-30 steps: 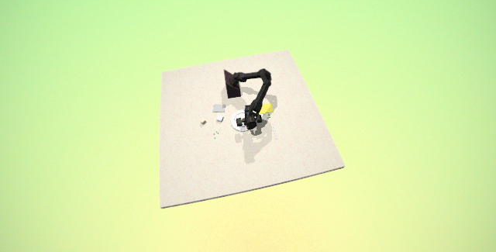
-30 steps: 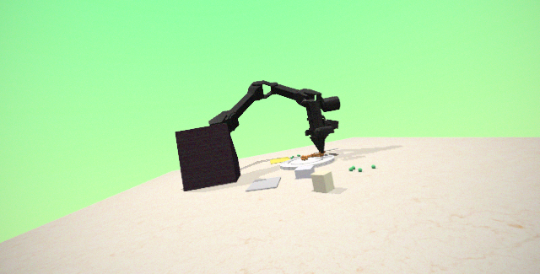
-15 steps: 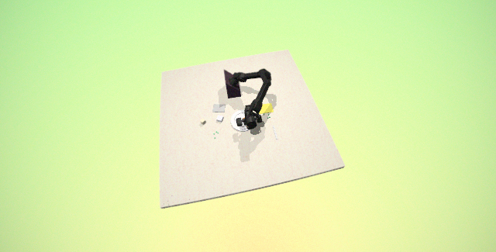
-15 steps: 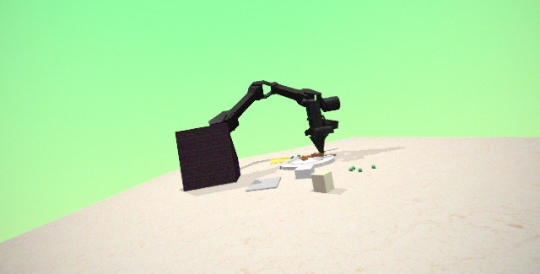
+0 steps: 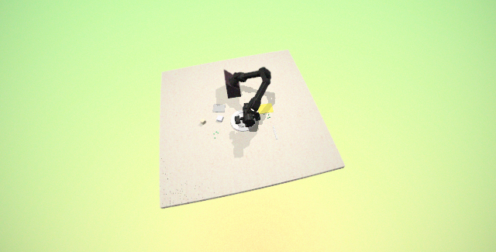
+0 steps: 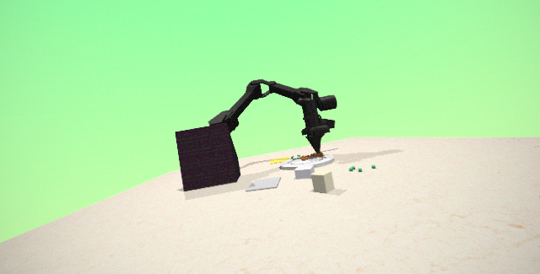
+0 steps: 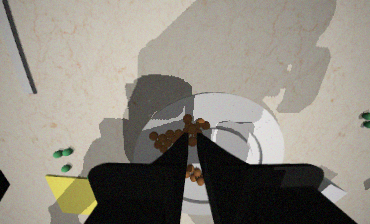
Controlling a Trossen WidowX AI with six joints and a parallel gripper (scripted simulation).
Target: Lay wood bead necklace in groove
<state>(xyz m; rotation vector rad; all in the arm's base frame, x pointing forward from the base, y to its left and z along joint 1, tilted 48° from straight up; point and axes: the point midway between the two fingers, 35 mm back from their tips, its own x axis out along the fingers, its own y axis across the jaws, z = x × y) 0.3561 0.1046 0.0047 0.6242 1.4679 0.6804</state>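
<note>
Right now the round white bead board is 60 mm behind my gripper tip, 30 mm to the right of it and 20 mm below it. From my gripper tip the other things lie so: thin white strip 200 mm to the left, 90 mm ahead, 20 mm below; then yellow card 160 mm to the left, 140 mm behind, 30 mm below; then grey flat plate 210 mm to the right, 210 mm behind, 30 mm below.
</note>
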